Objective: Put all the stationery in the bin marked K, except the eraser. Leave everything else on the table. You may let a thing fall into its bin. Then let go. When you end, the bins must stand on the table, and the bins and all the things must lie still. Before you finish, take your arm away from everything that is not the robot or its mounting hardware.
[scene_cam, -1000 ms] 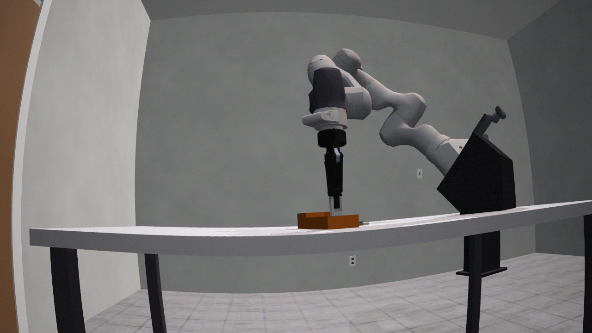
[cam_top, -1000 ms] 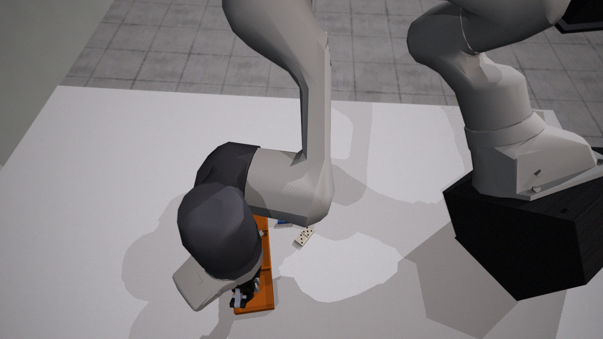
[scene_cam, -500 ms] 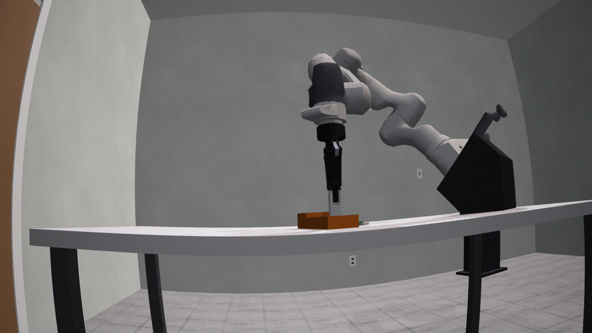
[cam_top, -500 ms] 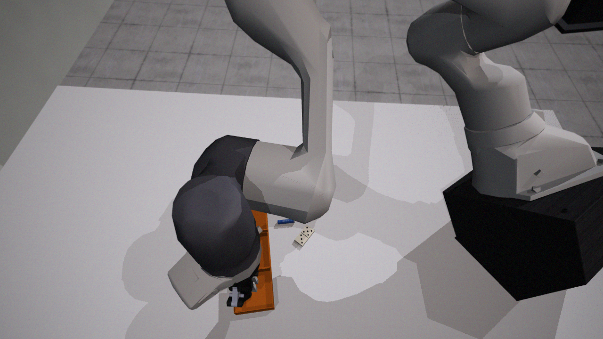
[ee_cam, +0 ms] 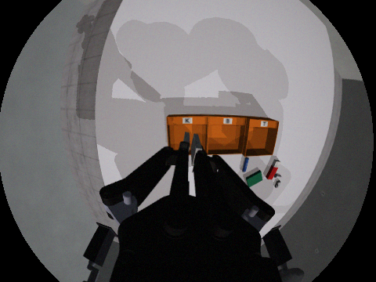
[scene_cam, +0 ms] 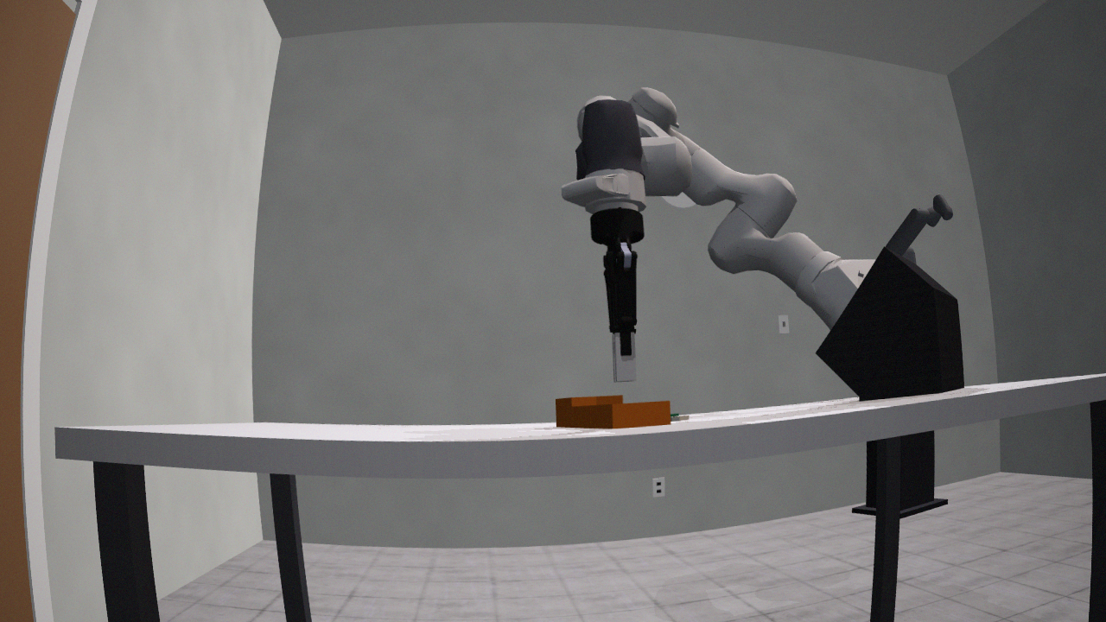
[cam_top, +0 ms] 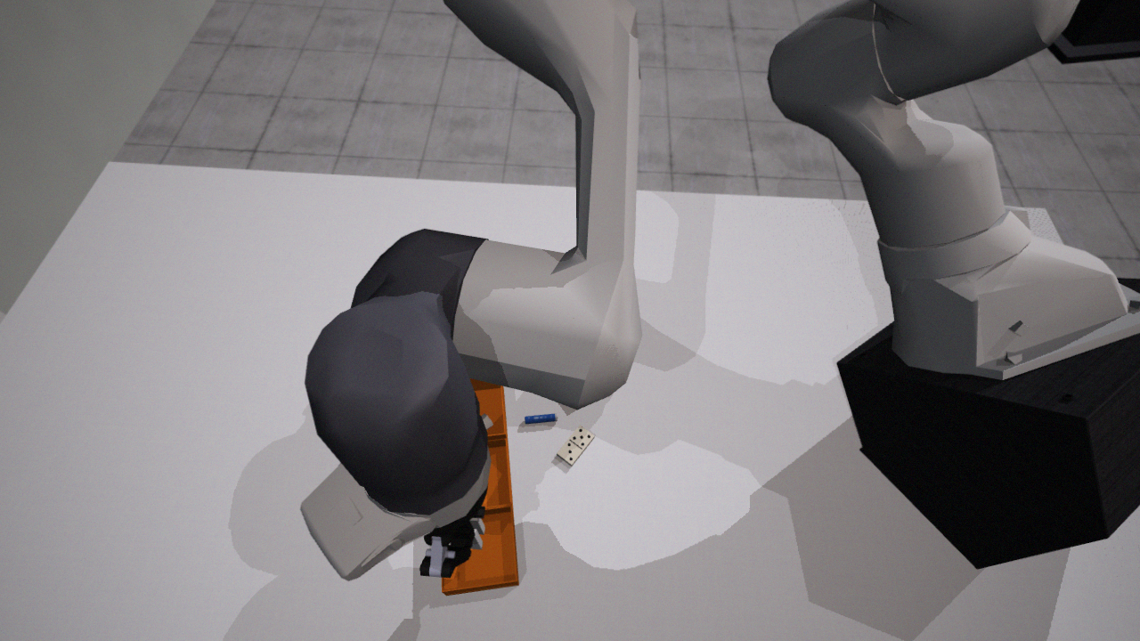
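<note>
Now: the green pad 20 cm to the right of my hand, 15 cm behind it and 9 cm below it. Also, from my hand: white domino: 13 cm behind, 11 cm to the right, 9 cm below; tray: 8 cm to the right, 7 cm below; small blue pen-like stick: 15 cm to the right, 9 cm below, 9 cm behind.
</note>
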